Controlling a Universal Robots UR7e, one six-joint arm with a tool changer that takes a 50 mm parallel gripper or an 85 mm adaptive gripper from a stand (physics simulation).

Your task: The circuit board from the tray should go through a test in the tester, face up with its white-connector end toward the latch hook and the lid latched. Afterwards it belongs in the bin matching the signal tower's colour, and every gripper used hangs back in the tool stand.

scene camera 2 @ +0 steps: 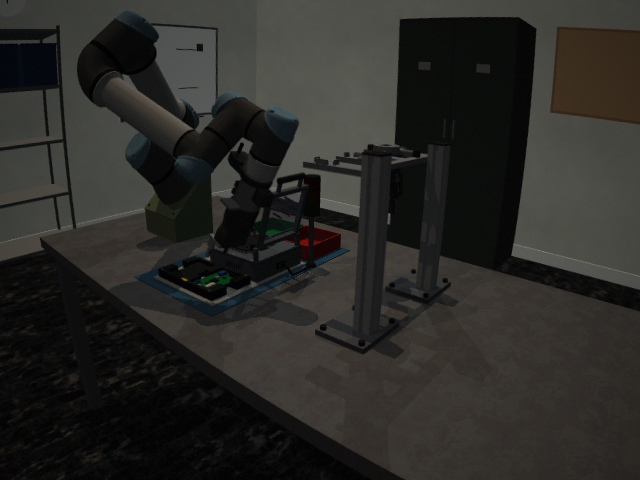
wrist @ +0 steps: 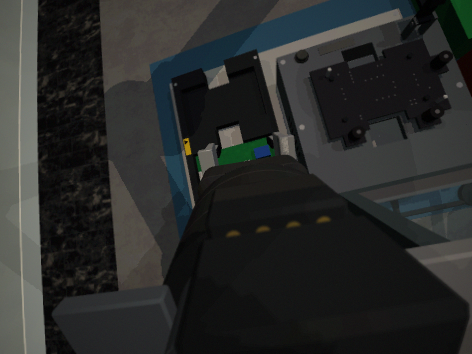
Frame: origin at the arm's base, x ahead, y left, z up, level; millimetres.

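Where they show: arm's base, origin of the base link: (scene camera 2: 178,186).
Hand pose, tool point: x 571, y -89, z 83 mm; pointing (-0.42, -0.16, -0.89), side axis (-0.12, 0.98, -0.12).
Things, the pixels of their top centre, and the offset from my tool point. "spot": a spot on its surface instead.
- green circuit board, middle of its top: (wrist: 236,170) (scene camera 2: 215,277) dx -84, dy -51, dz -214 mm
- black tray, surface spot: (wrist: 240,105) spot: dx -177, dy -44, dz -224 mm
- tester, surface spot: (wrist: 320,165) spot: dx -78, dy +47, dz -182 mm
- signal tower, surface spot: (scene camera 2: 311,195) spot: dx -24, dy +216, dz -32 mm
- green bin, surface spot: (wrist: 465,17) spot: dx -272, dy +260, dz -236 mm
- dark tool, surface spot: (scene camera 2: 395,190) spot: dx +178, dy +311, dz +6 mm
The green circuit board (scene camera 2: 223,279) (wrist: 237,153) lies in the front pocket of the black tray (scene camera 2: 170,274) (wrist: 240,105); a blue part and a white connector show on it. My gripper (scene camera 2: 230,244) (wrist: 245,148) is open above the tray, its fingers spread wide with the board's green surface visible between and below them. Its body hides much of the board in the wrist view. The tester (scene camera 2: 273,259) (wrist: 320,165) has its lid frame (scene camera 2: 302,209) raised, and its black nest (wrist: 380,90) holds no board. The signal tower (scene camera 2: 311,195) looks dark, with no clearly lit colour.
A green bin (scene camera 2: 273,225) (wrist: 465,17) and a red bin (scene camera 2: 324,240) (wrist: 467,75) stand beyond the tester. The tool stand (scene camera 2: 373,242) rises on two posts at the right, with a dark tool (scene camera 2: 395,190) hanging under its top. The tower's pole stands close beside the tester.
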